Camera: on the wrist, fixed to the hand. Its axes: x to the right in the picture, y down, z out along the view.
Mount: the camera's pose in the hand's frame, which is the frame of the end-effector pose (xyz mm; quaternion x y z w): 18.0 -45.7 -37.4 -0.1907 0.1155 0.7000 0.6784
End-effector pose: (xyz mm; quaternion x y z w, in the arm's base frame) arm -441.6 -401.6 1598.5 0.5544 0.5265 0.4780 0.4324
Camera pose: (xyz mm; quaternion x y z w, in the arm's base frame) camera -486.4 -381.3 1561.3 0.6070 -0.0721 0.7914 0.0037
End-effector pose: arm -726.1 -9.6 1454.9 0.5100 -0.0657 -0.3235 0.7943
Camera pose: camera -716.2 -3.7 1394.2 0.1859 -0.2481 0.3829 0.8702
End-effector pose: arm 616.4 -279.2 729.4 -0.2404 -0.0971 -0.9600 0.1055
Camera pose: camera 573.0 -247.1 699.5 -0.1403 0.2977 -0.6237 0.7090
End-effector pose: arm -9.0 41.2 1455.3 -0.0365 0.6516 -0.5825 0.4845
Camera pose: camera -67.3 42.7 1475.5 0.4063 0.6347 0.0640 0.6542
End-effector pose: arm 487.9 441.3 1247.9 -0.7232 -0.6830 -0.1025 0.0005
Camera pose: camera 438.1 456.9 1280.8 -0.9570 0.0625 -0.2830 0.0131
